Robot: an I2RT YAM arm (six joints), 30 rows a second.
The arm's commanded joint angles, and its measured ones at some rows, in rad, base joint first. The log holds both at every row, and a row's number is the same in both.
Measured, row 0:
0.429, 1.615, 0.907, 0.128, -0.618, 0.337
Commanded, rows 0 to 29:
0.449, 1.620, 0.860, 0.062, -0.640, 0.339
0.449, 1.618, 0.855, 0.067, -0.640, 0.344
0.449, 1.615, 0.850, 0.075, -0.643, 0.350
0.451, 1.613, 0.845, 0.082, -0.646, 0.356
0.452, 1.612, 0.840, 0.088, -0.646, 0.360
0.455, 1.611, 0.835, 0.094, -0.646, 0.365
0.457, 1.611, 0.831, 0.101, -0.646, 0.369
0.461, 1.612, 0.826, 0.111, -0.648, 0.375
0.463, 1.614, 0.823, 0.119, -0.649, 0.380
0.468, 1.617, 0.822, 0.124, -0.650, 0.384
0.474, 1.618, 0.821, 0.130, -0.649, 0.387
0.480, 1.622, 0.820, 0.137, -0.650, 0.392
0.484, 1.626, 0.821, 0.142, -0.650, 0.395
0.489, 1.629, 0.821, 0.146, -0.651, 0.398
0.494, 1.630, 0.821, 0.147, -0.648, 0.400
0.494, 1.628, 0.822, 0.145, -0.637, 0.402
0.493, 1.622, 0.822, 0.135, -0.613, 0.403
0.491, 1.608, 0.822, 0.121, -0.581, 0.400
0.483, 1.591, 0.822, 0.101, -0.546, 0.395
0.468, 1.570, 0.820, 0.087, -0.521, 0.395
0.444, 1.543, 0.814, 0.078, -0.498, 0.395
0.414, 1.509, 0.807, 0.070, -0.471, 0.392
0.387, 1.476, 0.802, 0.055, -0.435, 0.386
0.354, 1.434, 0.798, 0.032, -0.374, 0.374
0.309, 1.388, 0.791, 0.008, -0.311, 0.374
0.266, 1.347, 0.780, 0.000, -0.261, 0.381
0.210, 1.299, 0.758, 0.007, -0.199, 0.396
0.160, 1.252, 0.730, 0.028, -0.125, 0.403
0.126, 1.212, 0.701, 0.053, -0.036, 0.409
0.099, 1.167, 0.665, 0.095, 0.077, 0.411
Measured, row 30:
0.158, 1.253, 0.727, 0.081, -0.219, 0.398
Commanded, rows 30 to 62:
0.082, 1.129, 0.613, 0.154, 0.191, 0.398
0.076, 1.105, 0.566, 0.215, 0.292, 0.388
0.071, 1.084, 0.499, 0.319, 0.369, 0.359
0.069, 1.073, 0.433, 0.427, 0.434, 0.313
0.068, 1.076, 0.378, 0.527, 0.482, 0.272
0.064, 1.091, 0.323, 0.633, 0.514, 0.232
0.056, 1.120, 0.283, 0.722, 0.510, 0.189
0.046, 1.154, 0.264, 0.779, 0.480, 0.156
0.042, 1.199, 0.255, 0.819, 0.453, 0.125
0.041, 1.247, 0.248, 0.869, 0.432, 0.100
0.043, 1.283, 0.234, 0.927, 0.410, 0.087
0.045, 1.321, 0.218, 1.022, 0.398, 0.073
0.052, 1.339, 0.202, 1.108, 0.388, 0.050
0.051, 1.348, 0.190, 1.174, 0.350, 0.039
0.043, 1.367, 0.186, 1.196, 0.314, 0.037
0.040, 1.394, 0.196, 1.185, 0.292, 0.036
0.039, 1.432, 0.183, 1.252, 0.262, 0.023
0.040, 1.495, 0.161, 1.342, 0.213, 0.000
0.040, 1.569, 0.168, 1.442, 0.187, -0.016
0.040, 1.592, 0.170, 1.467, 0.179, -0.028
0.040, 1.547, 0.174, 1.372, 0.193, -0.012
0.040, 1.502, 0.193, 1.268, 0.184, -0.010
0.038, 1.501, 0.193, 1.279, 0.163, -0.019
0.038, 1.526, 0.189, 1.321, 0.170, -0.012
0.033, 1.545, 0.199, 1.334, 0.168, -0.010
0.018, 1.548, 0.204, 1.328, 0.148, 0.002
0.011, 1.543, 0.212, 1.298, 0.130, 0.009
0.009, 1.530, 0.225, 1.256, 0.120, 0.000
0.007, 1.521, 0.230, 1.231, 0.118, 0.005
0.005, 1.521, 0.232, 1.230, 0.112, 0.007
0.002, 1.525, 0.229, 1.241, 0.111, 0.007
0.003, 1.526, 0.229, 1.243, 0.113, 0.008
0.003, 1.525, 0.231, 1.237, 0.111, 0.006
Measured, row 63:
0.009, 1.534, 0.216, 1.256, 0.142, 0.010
